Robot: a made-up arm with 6 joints. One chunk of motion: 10 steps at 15 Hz.
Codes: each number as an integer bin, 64 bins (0 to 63) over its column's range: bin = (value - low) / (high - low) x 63, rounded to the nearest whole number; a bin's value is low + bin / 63 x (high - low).
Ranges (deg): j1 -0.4..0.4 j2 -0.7..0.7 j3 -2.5..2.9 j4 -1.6..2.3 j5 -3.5..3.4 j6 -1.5..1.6
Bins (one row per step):
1: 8 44 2 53 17 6
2: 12 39 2 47 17 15
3: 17 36 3 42 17 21
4: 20 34 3 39 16 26
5: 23 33 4 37 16 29
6: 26 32 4 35 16 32
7: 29 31 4 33 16 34
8: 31 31 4 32 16 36
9: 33 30 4 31 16 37
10: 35 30 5 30 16 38
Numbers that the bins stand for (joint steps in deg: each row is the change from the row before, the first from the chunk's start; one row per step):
1: -0.298 0.278 -2.329 1.681 -1.638 -1.205
2: -0.248 0.167 -2.329 1.310 -1.638 -0.762
3: -0.184 0.100 -2.243 1.000 -1.638 -0.467
4: -0.146 0.056 -2.243 0.814 -1.748 -0.221
5: -0.108 0.033 -2.157 0.690 -1.748 -0.073
6: -0.070 0.011 -2.157 0.567 -1.748 0.075
7: -0.032 -0.011 -2.157 0.443 -1.748 0.173
8: -0.006 -0.011 -2.157 0.381 -1.748 0.271
9: 0.019 -0.033 -2.157 0.319 -1.748 0.321
10: 0.044 -0.033 -2.071 0.257 -1.748 0.370

